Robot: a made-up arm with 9 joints. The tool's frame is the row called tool.
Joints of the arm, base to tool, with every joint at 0 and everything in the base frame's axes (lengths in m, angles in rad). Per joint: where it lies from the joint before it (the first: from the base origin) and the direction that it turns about. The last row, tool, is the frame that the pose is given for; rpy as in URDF.
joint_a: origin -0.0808 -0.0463 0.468 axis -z
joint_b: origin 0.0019 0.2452 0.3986 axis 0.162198 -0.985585 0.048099
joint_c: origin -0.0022 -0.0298 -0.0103 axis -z
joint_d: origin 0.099 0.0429 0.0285 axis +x
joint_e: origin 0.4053 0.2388 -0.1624 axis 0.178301 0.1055 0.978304
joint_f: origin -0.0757 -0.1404 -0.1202 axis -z
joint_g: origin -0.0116 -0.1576 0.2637 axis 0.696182 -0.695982 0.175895
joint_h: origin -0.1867 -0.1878 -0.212 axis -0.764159 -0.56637 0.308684
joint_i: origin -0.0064 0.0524 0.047 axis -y
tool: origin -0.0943 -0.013 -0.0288 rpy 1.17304 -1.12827 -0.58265
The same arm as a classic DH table. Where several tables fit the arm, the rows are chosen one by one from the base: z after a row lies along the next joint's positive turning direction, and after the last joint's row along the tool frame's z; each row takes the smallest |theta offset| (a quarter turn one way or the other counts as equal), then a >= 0, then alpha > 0; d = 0 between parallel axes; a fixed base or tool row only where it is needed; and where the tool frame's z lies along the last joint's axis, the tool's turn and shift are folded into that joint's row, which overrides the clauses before.
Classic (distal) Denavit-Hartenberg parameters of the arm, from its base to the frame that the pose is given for. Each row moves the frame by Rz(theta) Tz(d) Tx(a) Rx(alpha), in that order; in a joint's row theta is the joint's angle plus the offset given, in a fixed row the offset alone. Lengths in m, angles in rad.
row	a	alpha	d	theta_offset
base (fixed)	-0.0931	3.1416	0	0.5203
joint_a	0.0417	-1.6189	-0.8782	0.3572
joint_b	-0.007	1.6189	-0.2128	0
joint_c	0.0429	-1.5708	-0.0168	-1.4077
joint_d	0.2548	-1.3915	0.5289	-0.1074
joint_e	-0.0823	2.9329	-0.7976	0.544
joint_f	-0.1197	-1.7476	-0.7703	1.3195
joint_g	-0.2844	-1.6544	0.0835	1.2349
joint_h	0.0412	0.9687	0.2104	-0.4393
joint_i	-0.0474	-0.9555	-0.1167	0.1794
tool (fixed)	0	0	0.1059	-0.2927

